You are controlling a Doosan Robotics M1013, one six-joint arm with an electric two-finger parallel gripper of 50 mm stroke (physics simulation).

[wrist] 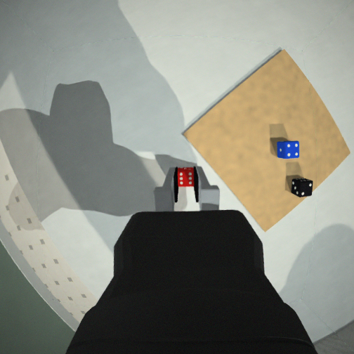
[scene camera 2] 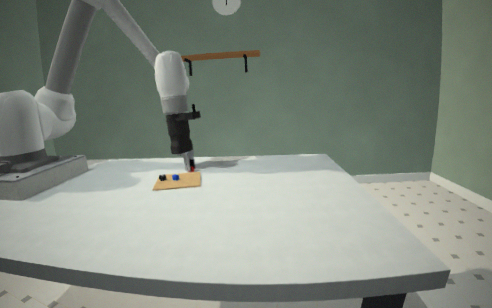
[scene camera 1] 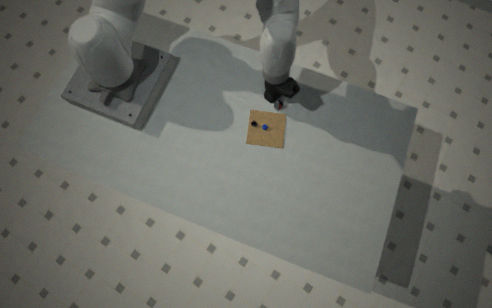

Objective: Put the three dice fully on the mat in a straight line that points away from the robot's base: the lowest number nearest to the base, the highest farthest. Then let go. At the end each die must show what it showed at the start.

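Places are measured from the arm's base along level axes (x ahead, y left, z up), in millimetres.
Where they show: gripper, between the fingertips: (scene camera 2: 190, 169) (scene camera 1: 278, 106); arm's base, origin of its link: (scene camera 2: 25, 166) (scene camera 1: 118, 76).
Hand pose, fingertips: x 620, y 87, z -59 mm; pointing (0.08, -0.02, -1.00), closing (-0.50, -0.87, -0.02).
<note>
Things, the pixels of their top centre, and the offset from my fingertips. Level surfaces: height alone.
- red die, centre of its top: (scene camera 2: 190, 166) (scene camera 1: 278, 105) 1 mm ahead, 1 mm right, 10 mm up
- blue die, centre of its top: (scene camera 2: 175, 174) (scene camera 1: 264, 126) 27 mm back, 101 mm right, 14 mm up
- tan mat, centre of its top: (scene camera 2: 178, 179) (scene camera 1: 266, 128) 20 mm back, 101 mm right, 2 mm down
- black die, centre of its top: (scene camera 2: 162, 175) (scene camera 1: 254, 122) 71 mm back, 99 mm right, 14 mm up
- pale table, height of its surface: 6 mm down
My gripper (scene camera 1: 278, 104) (scene camera 2: 190, 166) (wrist: 185, 177) is shut on the red die (scene camera 1: 280, 105) (scene camera 2: 193, 169) (wrist: 186, 177), low at the table just outside the mat. The red die shows six dots towards the wrist camera. The blue die (scene camera 1: 265, 127) (scene camera 2: 175, 177) (wrist: 288, 150) sits on the tan mat (scene camera 1: 272, 140) (scene camera 2: 185, 185) (wrist: 240, 115) and shows four dots on top. The black die (scene camera 1: 254, 123) (scene camera 2: 162, 177) (wrist: 302, 187) sits on the mat on the blue die's base side, a small gap apart. Its top number is hard to read.
The robot's base plate (scene camera 1: 145, 107) (scene camera 2: 60, 176) stands at the left of the pale table (scene camera 1: 200, 185) (scene camera 2: 250, 225). The arm's shadow falls across the table near the gripper. The table's far edge lies behind the gripper in the scene camera 2 view.
</note>
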